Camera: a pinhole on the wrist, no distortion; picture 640 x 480 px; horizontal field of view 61.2 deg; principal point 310.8 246.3 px. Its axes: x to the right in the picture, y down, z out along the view. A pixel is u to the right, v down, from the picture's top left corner.
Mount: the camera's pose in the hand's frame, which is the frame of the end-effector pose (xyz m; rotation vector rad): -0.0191 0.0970 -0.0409 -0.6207 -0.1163 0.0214
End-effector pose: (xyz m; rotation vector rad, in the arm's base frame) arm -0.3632 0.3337 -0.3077 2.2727 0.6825 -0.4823
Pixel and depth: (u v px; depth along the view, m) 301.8 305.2 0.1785
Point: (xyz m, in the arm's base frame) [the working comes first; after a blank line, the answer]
In the camera's frame: -0.0030 0.0194 0.1785

-0.2812 0.1217 -0.2360
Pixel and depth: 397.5 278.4 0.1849
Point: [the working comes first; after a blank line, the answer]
In the camera's frame: 0.0296 0.0110 0.1849

-0.2590 0.1233 -0.2621
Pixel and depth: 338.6 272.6 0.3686
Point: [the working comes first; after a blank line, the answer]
In the camera's frame: 0.0189 0.0179 0.3686

-0.2380 -0.0581 -0.2855
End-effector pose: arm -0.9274 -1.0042 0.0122 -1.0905 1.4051 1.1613
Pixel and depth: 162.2 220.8 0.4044
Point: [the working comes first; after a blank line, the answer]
In the camera's frame: -0.1111 -0.0191 0.4044

-1.1716 -0.6690 0.2026
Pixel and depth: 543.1 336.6 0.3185
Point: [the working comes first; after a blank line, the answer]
In the camera's frame: 0.1367 0.0532 0.3185

-1.2371 -0.7644 -0.0436
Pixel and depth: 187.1 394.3 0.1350
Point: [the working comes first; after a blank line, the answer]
In the camera's frame: -0.0309 0.0369 0.1350

-1.1136 -0.9289 0.0967
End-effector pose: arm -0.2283 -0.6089 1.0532 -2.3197 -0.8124 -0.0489
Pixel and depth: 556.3 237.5 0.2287
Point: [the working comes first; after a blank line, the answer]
In the camera's frame: 0.1038 -0.0037 0.2287

-0.0779 -0.6177 0.8103
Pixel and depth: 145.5 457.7 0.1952
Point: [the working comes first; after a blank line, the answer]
In the camera's frame: -0.0596 0.0763 0.1952

-0.1680 -0.7789 0.8208
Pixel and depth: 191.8 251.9 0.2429
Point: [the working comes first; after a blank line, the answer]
In the camera's frame: -0.0534 0.0025 0.2429

-0.2008 -0.7107 0.7759
